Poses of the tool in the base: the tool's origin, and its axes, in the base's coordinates. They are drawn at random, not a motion.
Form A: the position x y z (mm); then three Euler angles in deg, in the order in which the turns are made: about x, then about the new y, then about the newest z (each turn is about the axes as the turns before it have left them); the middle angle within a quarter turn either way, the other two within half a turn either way.
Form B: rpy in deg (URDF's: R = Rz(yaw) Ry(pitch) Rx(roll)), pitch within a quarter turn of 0, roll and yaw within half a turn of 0; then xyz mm. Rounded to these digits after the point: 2 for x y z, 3 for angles.
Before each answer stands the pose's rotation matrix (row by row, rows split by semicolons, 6 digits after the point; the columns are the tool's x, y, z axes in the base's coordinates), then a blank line. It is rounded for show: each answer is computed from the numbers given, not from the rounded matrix.
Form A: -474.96 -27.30 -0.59 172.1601 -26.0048 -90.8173
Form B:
-0.012820 0.898666 -0.438446; 0.991405 -0.045670 -0.122595; -0.130196 -0.436250 -0.890357

-153.896 7.481 90.741 -474.96 -27.30 -0.59
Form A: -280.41 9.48 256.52 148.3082 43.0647 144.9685
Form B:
-0.598228 -0.419374 0.682824; -0.782166 0.490821 -0.383812; -0.174184 -0.763688 -0.621643

-129.146 10.031 -127.410 -280.41 9.48 256.52
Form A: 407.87 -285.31 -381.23 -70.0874 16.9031 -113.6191
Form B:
-0.383345 0.876646 0.290754; -0.202528 -0.386928 0.899594; 0.901126 0.285969 0.325872

41.269 -64.307 -152.152 407.87 -285.31 -381.23
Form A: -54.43 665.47 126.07 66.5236 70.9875 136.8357
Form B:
-0.237618 -0.222860 0.945448; -0.359999 -0.883807 -0.298808; 0.902185 -0.411363 0.129779

-72.490 -64.447 -123.427 -54.43 665.47 126.07
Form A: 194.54 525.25 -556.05 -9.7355 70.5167 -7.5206
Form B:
0.330663 0.043654 0.942739; -0.287044 0.956256 0.056400; -0.899037 -0.289257 0.328729

-41.345 64.032 -40.961 194.54 525.25 -556.05
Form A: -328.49 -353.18 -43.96 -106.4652 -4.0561 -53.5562
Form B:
0.592546 0.802425 -0.070733; 0.268300 -0.113802 0.956590; 0.759542 -0.585801 -0.282723

-115.763 -49.424 24.361 -328.49 -353.18 -43.96
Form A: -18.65 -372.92 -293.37 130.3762 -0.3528 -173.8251
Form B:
-0.994179 0.107562 -0.006157; 0.074344 0.643541 -0.761793; -0.077977 -0.757817 -0.647791

-130.524 4.472 175.723 -18.65 -372.92 -293.37
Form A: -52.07 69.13 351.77 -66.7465 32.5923 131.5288
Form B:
-0.558591 -0.630733 0.538658; 0.623674 0.108743 0.774084; -0.546816 0.768343 0.332629

66.591 33.149 131.849 -52.07 69.13 351.77
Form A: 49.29 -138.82 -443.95 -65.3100 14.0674 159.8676
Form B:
-0.910743 -0.333869 0.243063; 0.351120 -0.316174 0.881333; -0.217399 0.888012 0.405182

65.474 12.556 158.917 49.29 -138.82 -443.95
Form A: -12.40 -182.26 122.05 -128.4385 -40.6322 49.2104
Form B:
0.495780 -0.574578 -0.651201; -0.137458 -0.792310 0.594432; -0.857501 -0.205195 -0.471792

-156.494 59.037 -15.496 -12.40 -182.26 122.05
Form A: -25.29 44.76 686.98 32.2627 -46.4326 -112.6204
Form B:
-0.265086 0.636189 -0.724564; -0.631797 -0.682262 -0.367900; -0.728397 0.360252 0.582800

31.722 46.752 -112.762 -25.29 44.76 686.98
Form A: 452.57 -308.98 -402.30 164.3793 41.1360 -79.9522
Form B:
0.131402 0.741599 0.657849; 0.979199 0.006395 -0.202799; -0.154602 0.670813 -0.725333

137.236 8.894 82.357 452.57 -308.98 -402.30
